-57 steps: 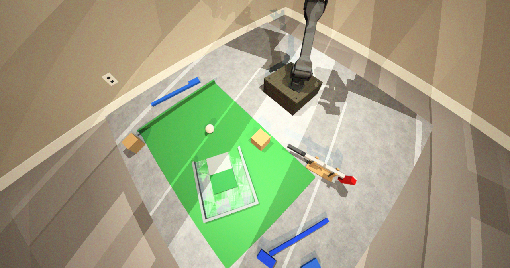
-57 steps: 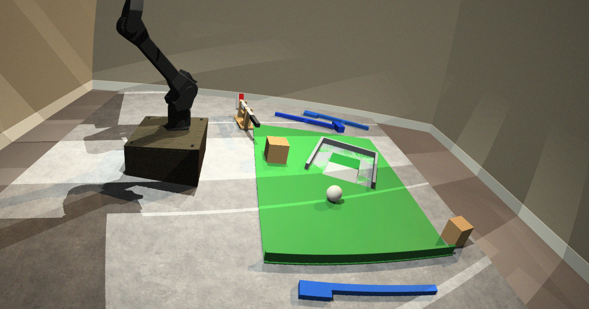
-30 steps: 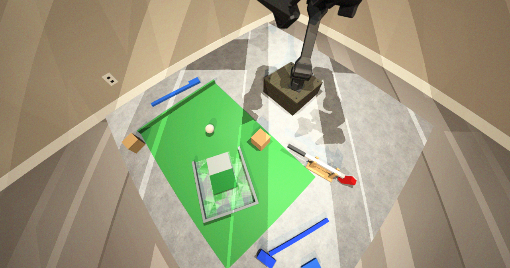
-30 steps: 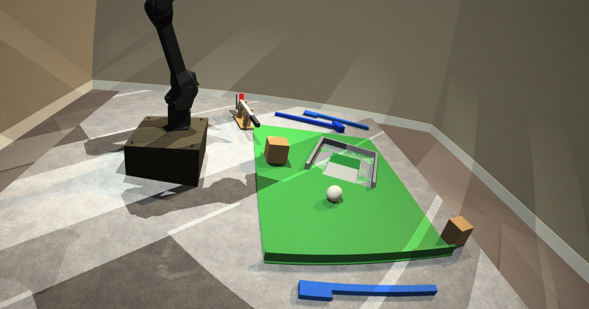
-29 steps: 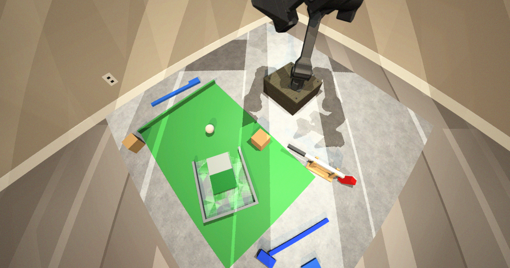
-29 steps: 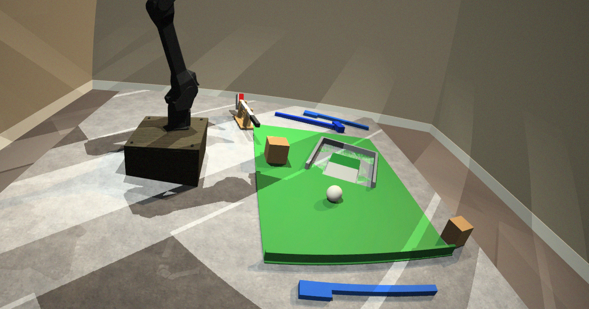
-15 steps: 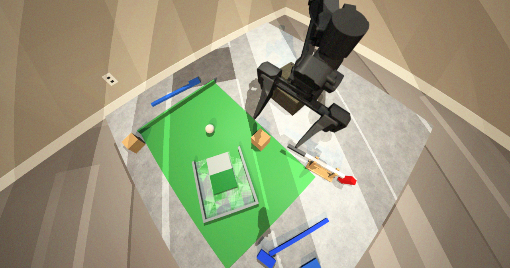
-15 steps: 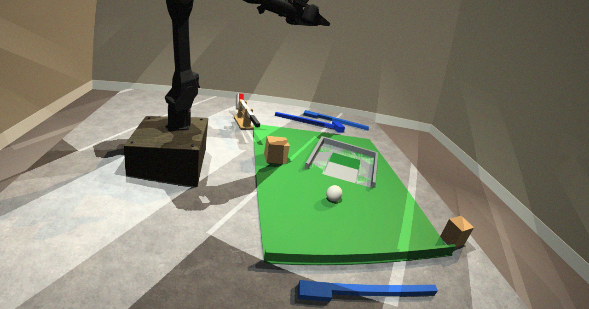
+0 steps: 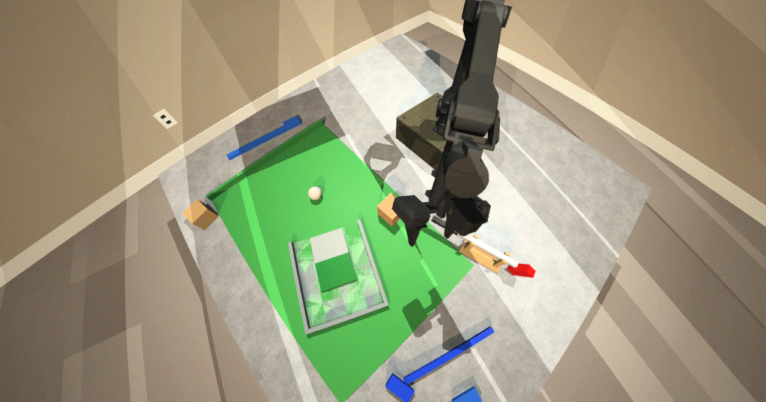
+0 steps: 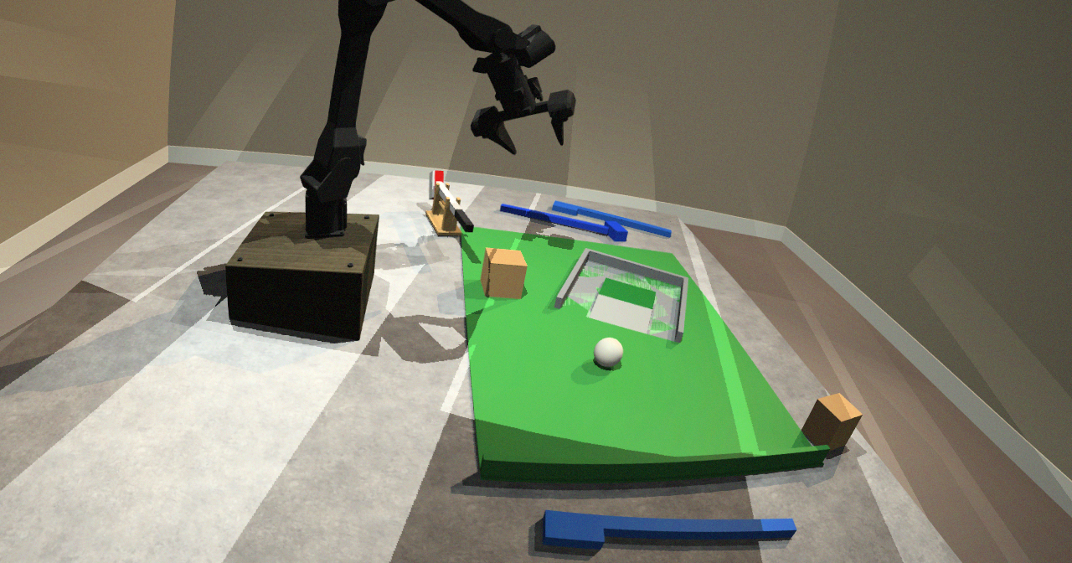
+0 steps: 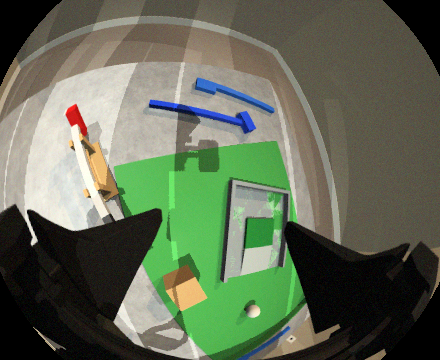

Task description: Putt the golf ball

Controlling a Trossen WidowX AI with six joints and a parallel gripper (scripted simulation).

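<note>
The red putter is 120 mm behind my gripper tip, 120 mm to the left of it and 160 mm below it. Also, from my gripper tip: white golf ball: 10 mm ahead, 380 mm to the right, 190 mm below; then wooden rack: 120 mm behind, 140 mm to the left, 180 mm below; then green mat: 80 mm ahead, 270 mm to the right, 210 mm below.
</note>
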